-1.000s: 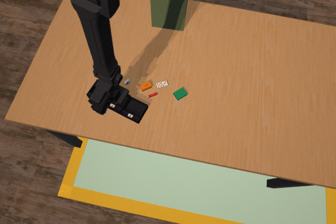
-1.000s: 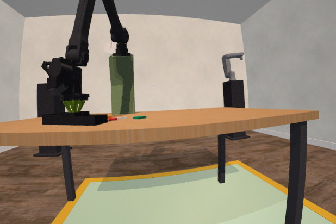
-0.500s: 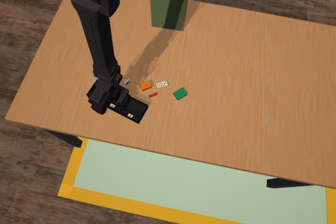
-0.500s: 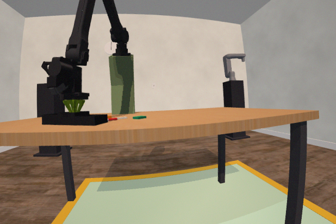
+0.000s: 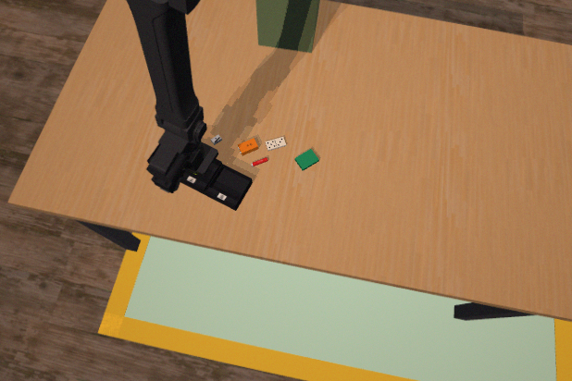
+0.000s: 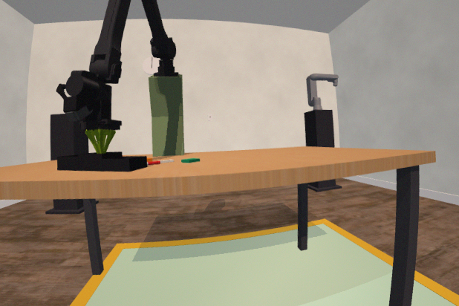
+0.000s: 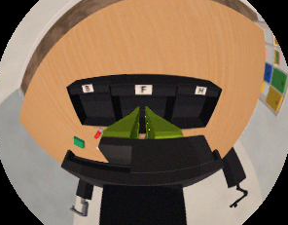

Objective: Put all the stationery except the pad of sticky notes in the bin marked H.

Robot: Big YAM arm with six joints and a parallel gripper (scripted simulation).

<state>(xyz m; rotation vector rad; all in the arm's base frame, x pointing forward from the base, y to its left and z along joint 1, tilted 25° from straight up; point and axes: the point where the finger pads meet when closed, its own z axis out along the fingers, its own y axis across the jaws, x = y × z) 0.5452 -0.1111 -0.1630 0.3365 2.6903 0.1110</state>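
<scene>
Now: hand 9 cm past the orange block, 9 cm to the right of it and 4 cm above it. Round my hand: green pad 10 cm behind, 25 cm to the left, 4 cm below; white domino 13 cm behind, 16 cm to the left, 4 cm below; red stick 7 cm behind, 13 cm to the left, 4 cm below.
</scene>
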